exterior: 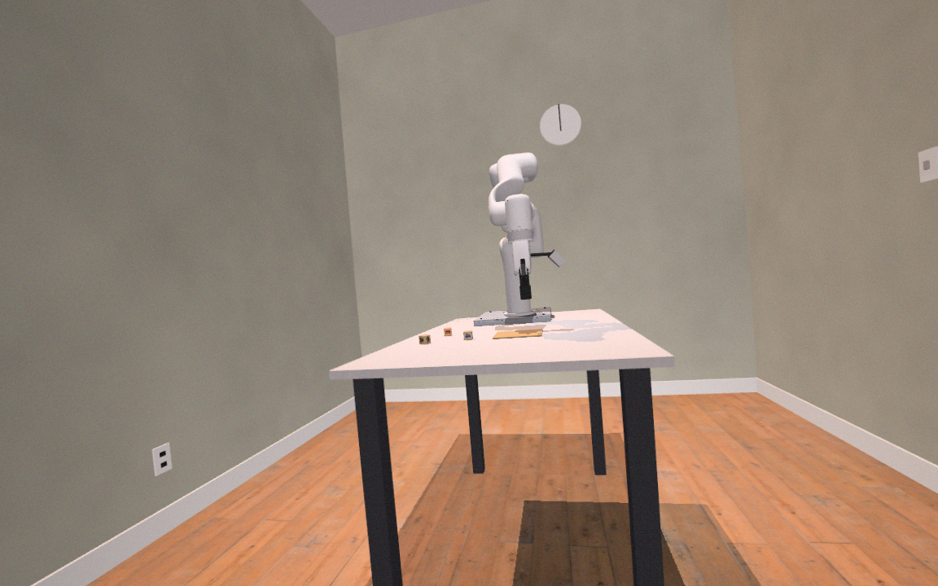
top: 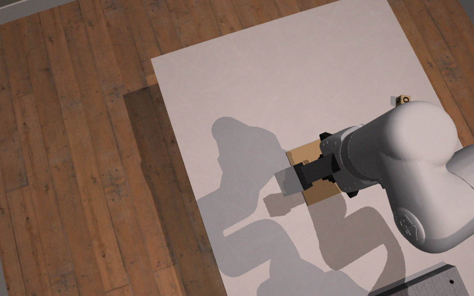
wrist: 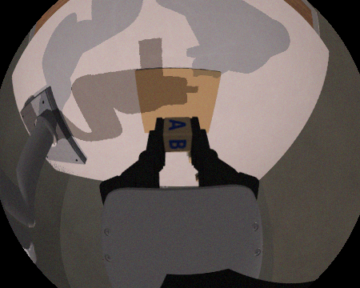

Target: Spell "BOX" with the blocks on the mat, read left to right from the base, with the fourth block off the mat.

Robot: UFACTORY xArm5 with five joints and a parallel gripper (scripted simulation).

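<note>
My gripper is now 1 cm short of the tan mat, 3 cm to the left of it and 12 cm above it.
</note>
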